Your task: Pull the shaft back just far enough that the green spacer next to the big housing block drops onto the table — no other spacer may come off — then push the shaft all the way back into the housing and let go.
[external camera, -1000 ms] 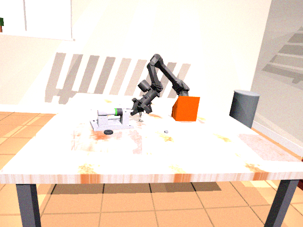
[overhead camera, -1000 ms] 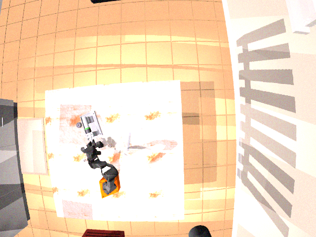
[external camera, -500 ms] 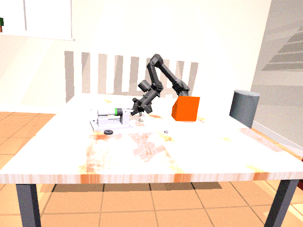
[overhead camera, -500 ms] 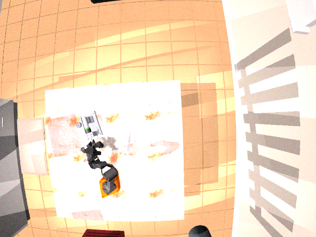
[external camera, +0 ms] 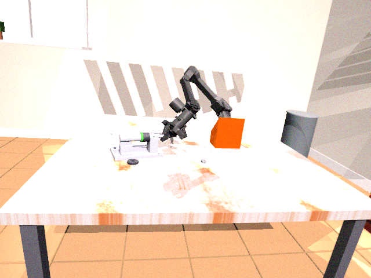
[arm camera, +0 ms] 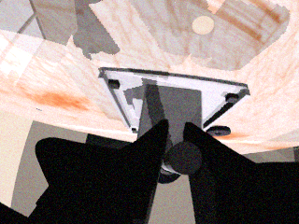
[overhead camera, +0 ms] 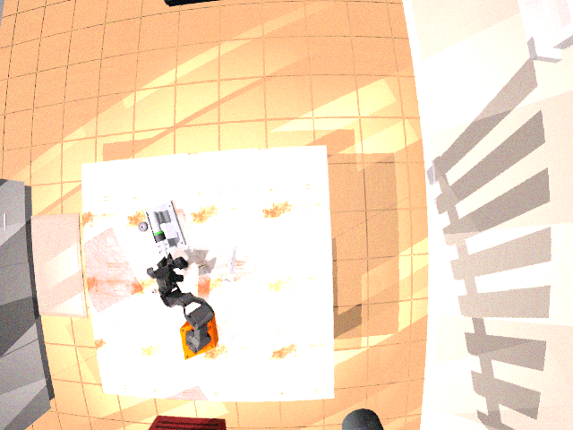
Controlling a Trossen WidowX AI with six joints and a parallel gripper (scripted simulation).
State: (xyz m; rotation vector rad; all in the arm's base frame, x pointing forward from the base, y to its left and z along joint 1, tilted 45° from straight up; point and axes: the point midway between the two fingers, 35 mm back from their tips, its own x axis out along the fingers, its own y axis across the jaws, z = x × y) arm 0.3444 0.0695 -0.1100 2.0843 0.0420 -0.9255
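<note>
The green spacer is 10 cm ahead of my gripper tip, 3 cm to the left of it and 2 cm above it. From my gripper tip the other things lie so: black ring (12 cm ahead, 16 cm to the left, 5 cm below).
</note>
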